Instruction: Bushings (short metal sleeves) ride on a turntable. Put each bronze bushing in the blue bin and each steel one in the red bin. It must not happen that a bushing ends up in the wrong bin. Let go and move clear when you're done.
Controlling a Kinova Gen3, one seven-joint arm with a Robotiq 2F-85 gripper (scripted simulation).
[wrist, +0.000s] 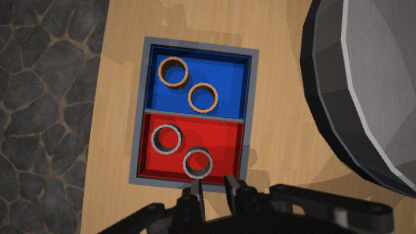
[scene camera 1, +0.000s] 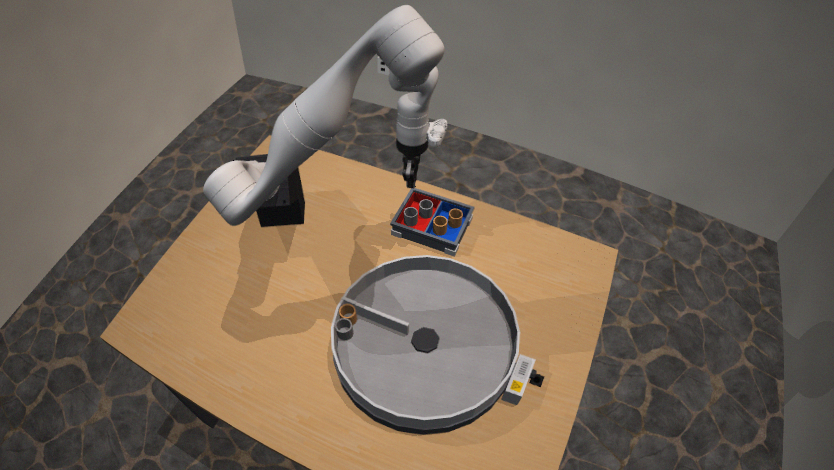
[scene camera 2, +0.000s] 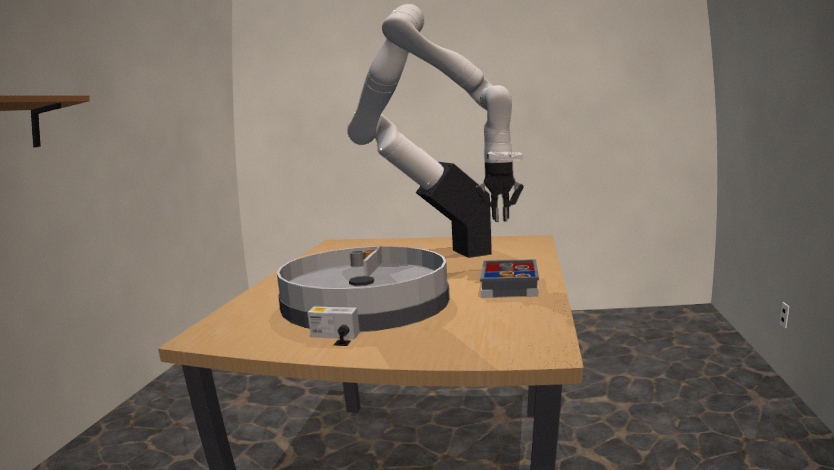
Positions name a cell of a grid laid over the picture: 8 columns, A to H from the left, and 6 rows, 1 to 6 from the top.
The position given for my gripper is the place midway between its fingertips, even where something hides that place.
In view: my gripper (scene camera 2: E3), a turntable (scene camera 2: D4) and a grey tray (scene camera 2: E4).
My gripper shows as well in the wrist view (wrist: E5) and in scene camera 1 (scene camera 1: D3).
